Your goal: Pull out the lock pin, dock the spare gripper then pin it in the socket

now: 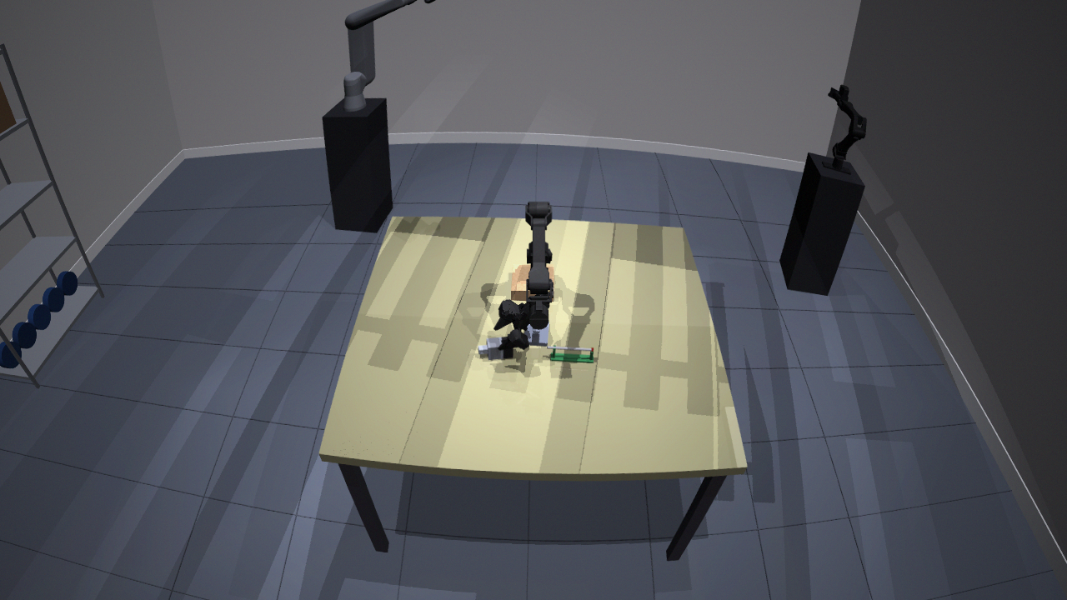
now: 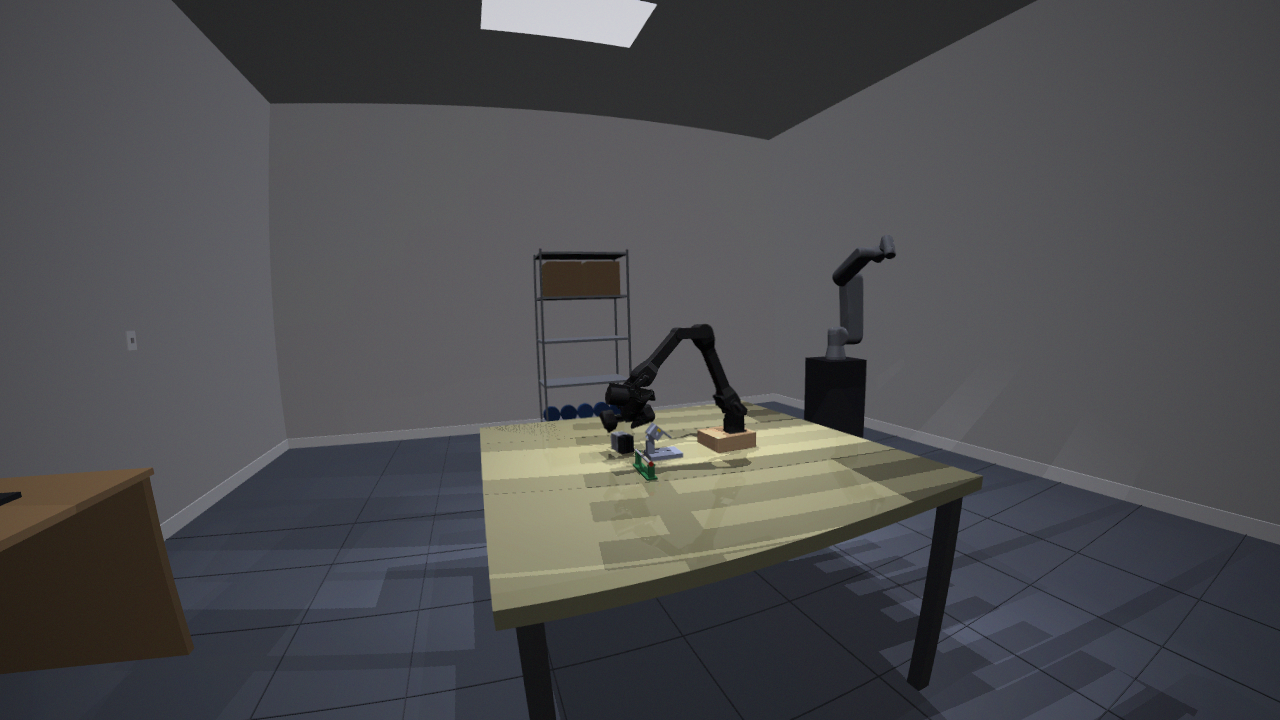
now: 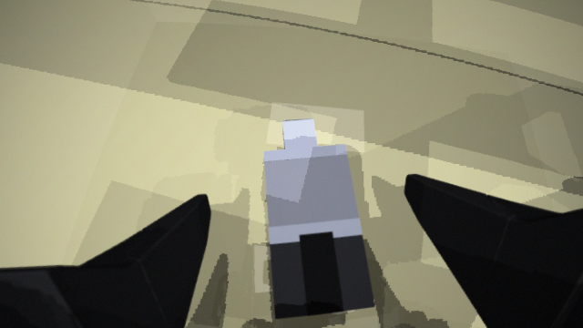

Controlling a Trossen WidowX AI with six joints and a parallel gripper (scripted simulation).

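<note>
Now: gripper tip 4 cm above the spare gripper. From my gripper tip the other things lie so: mount: 12 cm to the left, 11 cm behind, 2 cm below; then green rack: 24 cm to the left, 5 cm below, 3 cm behind.
</note>
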